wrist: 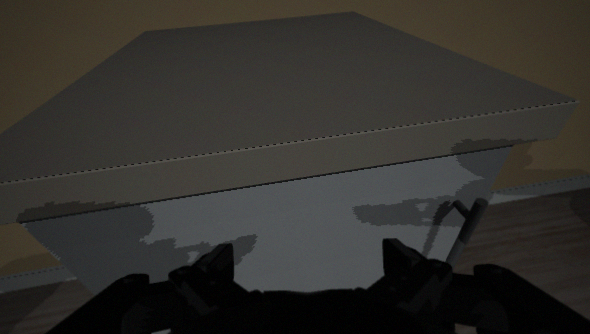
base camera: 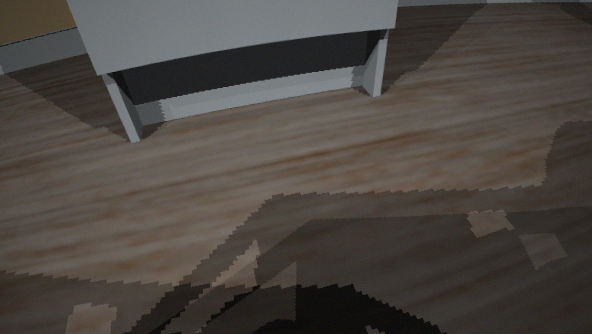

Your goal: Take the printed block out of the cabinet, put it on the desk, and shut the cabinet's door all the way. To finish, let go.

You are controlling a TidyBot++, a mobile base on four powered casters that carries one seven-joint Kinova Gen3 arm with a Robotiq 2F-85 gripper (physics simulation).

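Places are measured from the arm's base along level axes (x right, y back, z down), in metres.
Where they show: gripper, fingertip midpoint: (wrist: pixel 307 257).
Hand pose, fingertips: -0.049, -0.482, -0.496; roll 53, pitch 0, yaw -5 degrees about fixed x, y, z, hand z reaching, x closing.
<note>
Each offset is from my fingertips to the top centre of the thing, as dx, dy, dz. "spot": to the spot under its first point. Level surfaces: height alone.
The cabinet (base camera: pixel 240 30) (wrist: pixel 300 150) is a pale box with a thick grey top board. Its white front door {spot: -0.013, -0.116, +0.111} (wrist: pixel 305 225) lies flush under the top board and looks shut. A dark bar handle {spot: +0.175, -0.136, +0.123} (wrist: pixel 467 225) stands out at the door's right side in the wrist view. My gripper (wrist: pixel 307 257) is open, with its two black fingertips wide apart and no thing between them, in front of the door and away from the handle. The printed block and the desk do not show in either view.
The cabinet stands on short side legs {spot: +0.194, -0.194, +0.824} (base camera: pixel 378 67) on the wooden floor {dz +0.892} (base camera: pixel 320 150), close to a tan wall (wrist: pixel 75 45) with a pale skirting board (base camera: pixel 42 50). Shadows of the arm and base fall on the floor and the door.
</note>
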